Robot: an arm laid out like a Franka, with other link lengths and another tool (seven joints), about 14 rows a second.
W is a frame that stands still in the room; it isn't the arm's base.
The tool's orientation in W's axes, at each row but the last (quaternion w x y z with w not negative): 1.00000 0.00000 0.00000 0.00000; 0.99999 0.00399 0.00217 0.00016; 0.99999 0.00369 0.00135 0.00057; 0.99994 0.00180 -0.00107 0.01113; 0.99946 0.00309 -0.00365 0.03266; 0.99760 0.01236 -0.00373 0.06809
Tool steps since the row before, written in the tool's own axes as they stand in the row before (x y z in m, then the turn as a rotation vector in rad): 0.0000 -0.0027 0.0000 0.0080 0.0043 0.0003; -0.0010 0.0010 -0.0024 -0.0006 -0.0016 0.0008; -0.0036 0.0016 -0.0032 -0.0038 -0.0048 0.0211; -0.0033 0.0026 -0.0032 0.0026 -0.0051 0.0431; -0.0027 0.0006 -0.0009 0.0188 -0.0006 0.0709; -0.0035 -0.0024 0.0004 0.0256 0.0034 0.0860
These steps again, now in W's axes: 0.0000 -0.0027 0.0000 0.0080 0.0043 0.0003; -0.0010 0.0010 -0.0024 -0.0006 -0.0016 0.0008; -0.0036 0.0016 -0.0032 -0.0037 -0.0050 0.0211; -0.0034 0.0025 -0.0032 0.0026 -0.0052 0.0431; -0.0027 0.0004 -0.0009 0.0183 0.0002 0.0710; -0.0031 -0.0029 0.0003 0.0244 0.0047 0.0863
